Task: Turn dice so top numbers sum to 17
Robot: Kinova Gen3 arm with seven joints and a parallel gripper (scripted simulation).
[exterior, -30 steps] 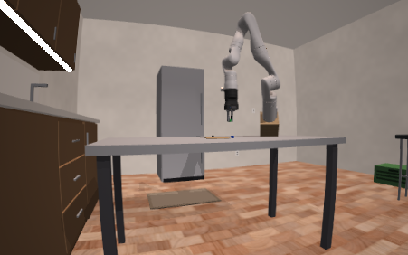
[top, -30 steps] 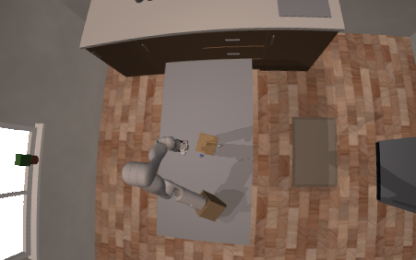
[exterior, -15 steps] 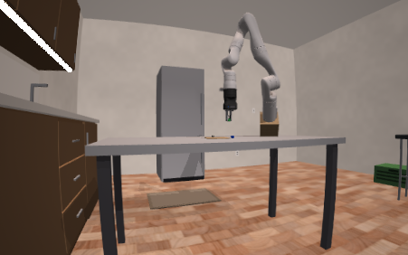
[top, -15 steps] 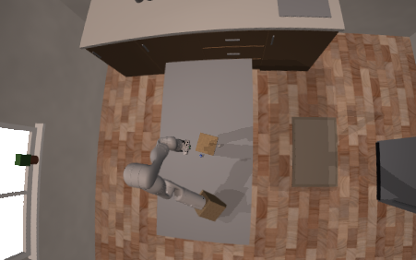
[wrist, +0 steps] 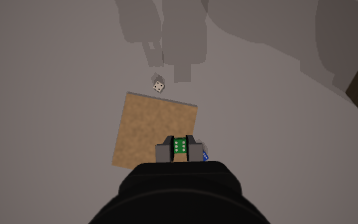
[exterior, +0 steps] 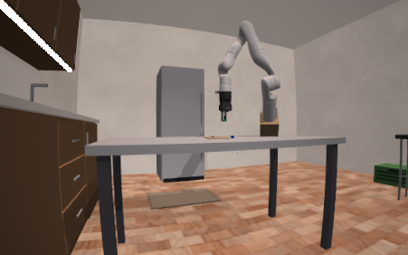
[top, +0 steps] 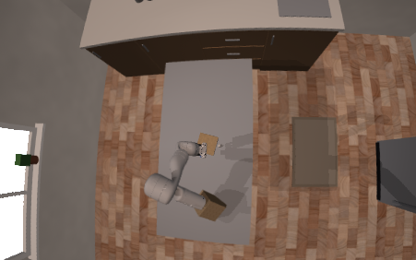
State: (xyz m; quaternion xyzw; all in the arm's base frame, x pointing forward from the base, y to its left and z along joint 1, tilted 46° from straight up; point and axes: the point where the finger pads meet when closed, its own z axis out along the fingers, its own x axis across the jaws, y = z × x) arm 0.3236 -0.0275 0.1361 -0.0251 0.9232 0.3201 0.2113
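The tan mat lies 12 cm below my hand, 5 cm ahead of it and 1 cm to the left of it. Round my hand: white die 12 cm below, 8 cm to the right, 6 cm ahead; blue die 12 cm below, 5 cm behind, 3 cm to the left; green die 1 cm below.
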